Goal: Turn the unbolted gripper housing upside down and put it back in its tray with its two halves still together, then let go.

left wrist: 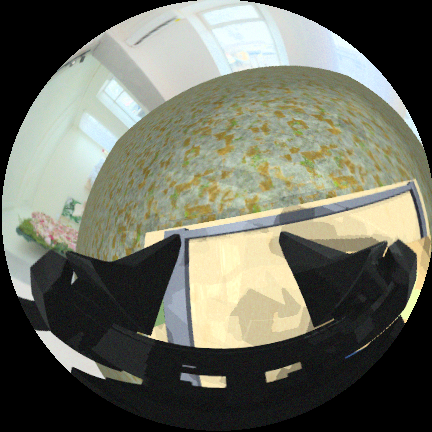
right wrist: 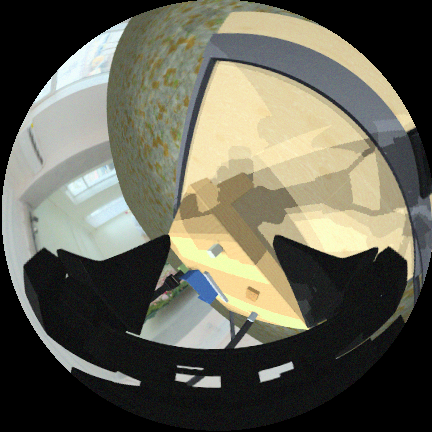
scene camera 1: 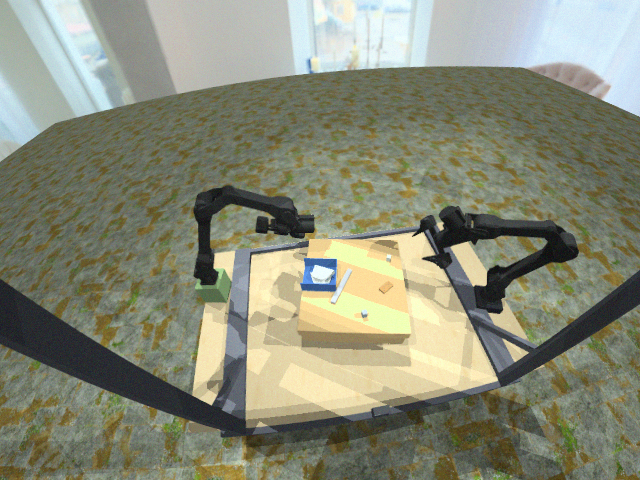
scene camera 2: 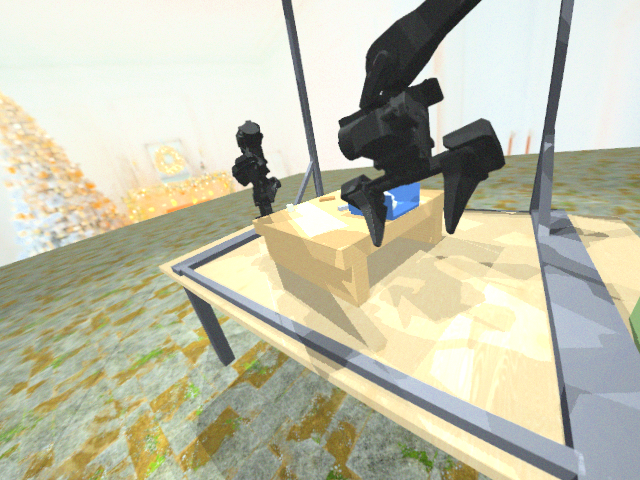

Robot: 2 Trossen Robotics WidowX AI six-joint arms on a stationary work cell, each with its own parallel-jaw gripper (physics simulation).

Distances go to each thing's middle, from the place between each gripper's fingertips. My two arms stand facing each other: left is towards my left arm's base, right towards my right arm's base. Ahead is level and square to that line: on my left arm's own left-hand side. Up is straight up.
Labels:
My right hand is 12 cm past the raised wooden block (scene camera 2: 328, 247), 23 cm to the right of it and 12 cm above it. The rest, counted from my right hand: green box (scene camera 1: 218, 293) (12 cm behind, 80 cm to the left, 13 cm below); then blue tray (scene camera 2: 407, 197) (12 cm behind, 36 cm to the left, 2 cm below).
Right now my left hand is 20 cm past the blue tray, 18 cm to the left of it and 2 cm above it. From my left hand the other things lie so: raised wooden block 31 cm to the right, 20 cm behind, 11 cm below; green box 26 cm to the left, 20 cm behind, 13 cm below.

